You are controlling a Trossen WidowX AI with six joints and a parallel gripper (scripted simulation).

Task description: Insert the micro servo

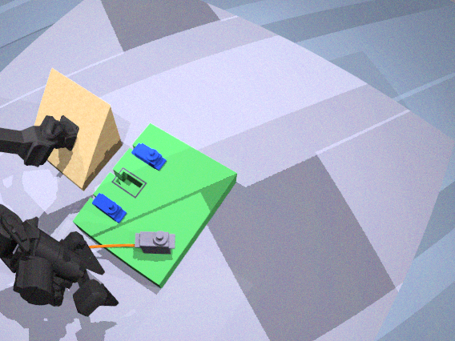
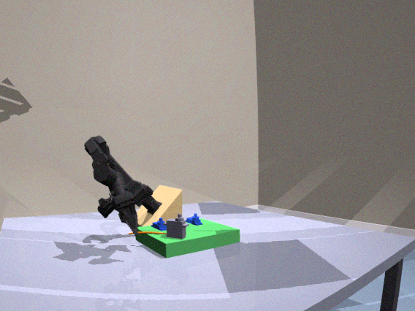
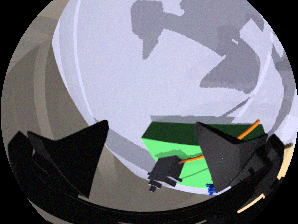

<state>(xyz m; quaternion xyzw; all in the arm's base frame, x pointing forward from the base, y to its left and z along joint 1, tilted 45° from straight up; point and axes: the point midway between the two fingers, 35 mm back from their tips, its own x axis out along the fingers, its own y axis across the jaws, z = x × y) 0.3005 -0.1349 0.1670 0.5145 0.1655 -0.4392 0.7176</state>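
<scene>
My gripper tip is 220 mm to the right of the green deck, 50 mm above it and 20 mm past it.
</scene>
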